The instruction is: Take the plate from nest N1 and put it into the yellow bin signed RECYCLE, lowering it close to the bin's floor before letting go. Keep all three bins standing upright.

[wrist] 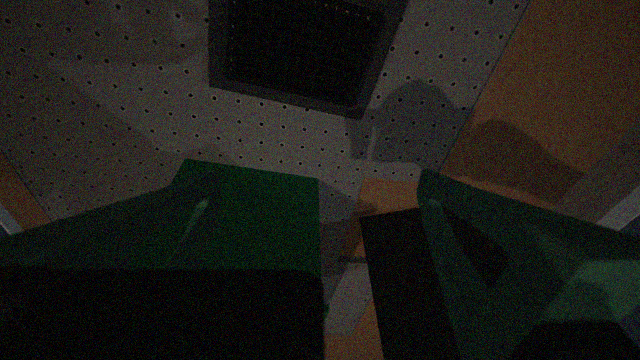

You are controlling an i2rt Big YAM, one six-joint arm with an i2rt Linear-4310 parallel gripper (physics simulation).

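Places are measured from the arm's base along level axes (x back, y right, z up), in centimetres.
Pixels of known places: gripper, fingertip midpoint: point(319, 181).
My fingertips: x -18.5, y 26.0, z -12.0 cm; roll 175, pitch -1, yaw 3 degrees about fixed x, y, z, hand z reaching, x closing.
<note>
Behind a point stands the place of what it marks.
My gripper point(319, 181) {x -18.5, y 26.0, z -12.0 cm} is open, with its two dark green fingers wide apart at the lower left and lower right; nothing is between them. A dark-framed rectangular holder point(285, 96) {x -21.4, y 22.4, z -29.6 cm} with a black, faintly dotted inside lies on the perforated board at the top centre, beyond the fingertips. No label is readable on it, so I cannot tell if it is nest N1, or whether the black inside is the plate. The yellow RECYCLE bin does not show in this dark, grainy view.
A bright green block-like thing point(270, 220) {x -22.7, y 11.4, z -22.4 cm} stands behind the left finger. A black shape point(400, 280) {x -6.6, y 2.6, z -20.5 cm} is beside the right finger. The light perforated board point(260, 130) {x -24.4, y 17.6, z -30.7 cm} spans the middle, with an orange-brown wooden surface point(565, 75) {x 9.2, y 25.3, z -32.1 cm} at the right. Shadows cross both.
</note>
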